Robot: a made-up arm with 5 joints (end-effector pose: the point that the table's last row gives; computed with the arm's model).
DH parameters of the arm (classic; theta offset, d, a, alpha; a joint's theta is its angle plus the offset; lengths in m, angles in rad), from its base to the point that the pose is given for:
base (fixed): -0.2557 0 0.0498 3.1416
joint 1: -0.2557 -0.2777 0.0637 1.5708
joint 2: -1.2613 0 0.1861 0
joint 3: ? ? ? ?
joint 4: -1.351 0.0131 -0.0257 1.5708
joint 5: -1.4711 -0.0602 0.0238 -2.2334
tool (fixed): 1.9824 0.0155 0 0
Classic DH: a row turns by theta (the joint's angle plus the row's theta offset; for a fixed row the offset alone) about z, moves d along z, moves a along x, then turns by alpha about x.
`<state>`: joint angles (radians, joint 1 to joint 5).
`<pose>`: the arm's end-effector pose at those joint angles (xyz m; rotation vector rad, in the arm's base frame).
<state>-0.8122 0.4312 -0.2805 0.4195 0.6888</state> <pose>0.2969 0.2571 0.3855 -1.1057 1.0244 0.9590</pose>
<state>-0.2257 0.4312 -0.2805 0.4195 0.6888</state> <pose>0.4046 0.0744 0.3855 -0.7347 1.2530 0.4843</pose>
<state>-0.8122 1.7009 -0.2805 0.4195 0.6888</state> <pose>0.2210 0.1770 0.0201 -1.4286 2.3312 0.9999</pose>
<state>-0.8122 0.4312 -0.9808 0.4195 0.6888</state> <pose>0.2813 0.2406 0.5069 -0.8441 0.3576 0.8328</pose>
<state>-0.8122 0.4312 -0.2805 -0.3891 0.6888</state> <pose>0.3033 0.2638 0.4396 -0.7996 0.2577 0.8081</pose>
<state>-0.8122 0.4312 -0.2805 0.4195 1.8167</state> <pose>0.2742 0.2733 0.3794 -2.1876 0.4116 0.6019</pose>
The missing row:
joint 3: 1.0415 0 0.1193 0
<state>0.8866 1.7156 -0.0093 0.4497 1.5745</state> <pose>0.1959 -0.1498 0.0208 -0.0959 2.3633 1.2837</pose>
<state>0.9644 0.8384 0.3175 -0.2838 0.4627</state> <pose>0.2455 -0.2980 0.2029 0.4734 1.5543 -0.3619</pose>
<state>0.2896 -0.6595 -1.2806 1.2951 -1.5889</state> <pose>0.0656 -0.0188 0.5549 1.1265 -0.3967 1.0128</pose>
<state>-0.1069 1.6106 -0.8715 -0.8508 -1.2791</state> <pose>0.4628 0.0246 0.1198 1.2013 0.3212 0.9021</pose>
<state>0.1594 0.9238 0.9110 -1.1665 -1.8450</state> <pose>0.3027 -0.0483 0.1367 2.0462 0.3989 0.1484</pose>
